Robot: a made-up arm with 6 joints.
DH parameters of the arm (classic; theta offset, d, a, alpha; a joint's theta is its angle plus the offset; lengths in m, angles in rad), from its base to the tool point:
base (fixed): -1.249 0 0.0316 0
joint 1: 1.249 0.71 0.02 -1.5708
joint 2: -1.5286 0 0.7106 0
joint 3: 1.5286 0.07 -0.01 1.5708
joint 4: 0 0.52 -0.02 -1.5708
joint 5: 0 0.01 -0.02 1.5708
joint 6: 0 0.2 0.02 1.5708
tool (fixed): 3.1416 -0.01 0 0
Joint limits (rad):
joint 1: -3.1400..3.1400
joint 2: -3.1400..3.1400
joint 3: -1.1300..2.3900
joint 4: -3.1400..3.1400
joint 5: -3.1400..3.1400
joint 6: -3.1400..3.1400
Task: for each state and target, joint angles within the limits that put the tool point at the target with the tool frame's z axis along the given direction. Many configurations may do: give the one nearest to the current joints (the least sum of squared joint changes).
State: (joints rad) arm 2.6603 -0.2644 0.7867 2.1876 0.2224 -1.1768
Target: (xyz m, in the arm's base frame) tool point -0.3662 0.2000 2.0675 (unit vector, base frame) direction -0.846 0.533 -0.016
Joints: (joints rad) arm 2.3873 0.2644 0.1046 2.8250 0.3939 -1.0836
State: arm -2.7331 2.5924 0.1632 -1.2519 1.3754 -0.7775
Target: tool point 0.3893 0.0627 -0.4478 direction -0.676 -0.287 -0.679
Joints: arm -3.1400 3.0956 0.8414 -1.8641 1.1585 0.0085
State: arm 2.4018 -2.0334 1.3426 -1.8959 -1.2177 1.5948
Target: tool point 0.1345 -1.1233 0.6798 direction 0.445 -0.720 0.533
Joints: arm 1.9507 -2.0556 0.9752 -1.6425 -1.4295 1.6587
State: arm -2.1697 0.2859 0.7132 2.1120 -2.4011 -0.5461
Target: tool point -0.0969 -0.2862 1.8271 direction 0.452 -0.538 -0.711
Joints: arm -1.4711 0.0125 0.3424 1.8190 -1.9581 -0.5264
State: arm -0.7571 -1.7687 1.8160 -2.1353 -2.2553 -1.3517
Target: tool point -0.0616 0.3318 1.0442 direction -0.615 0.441 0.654
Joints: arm -0.9750 -1.3018 2.3766 -2.2534 -2.7592 -0.9963
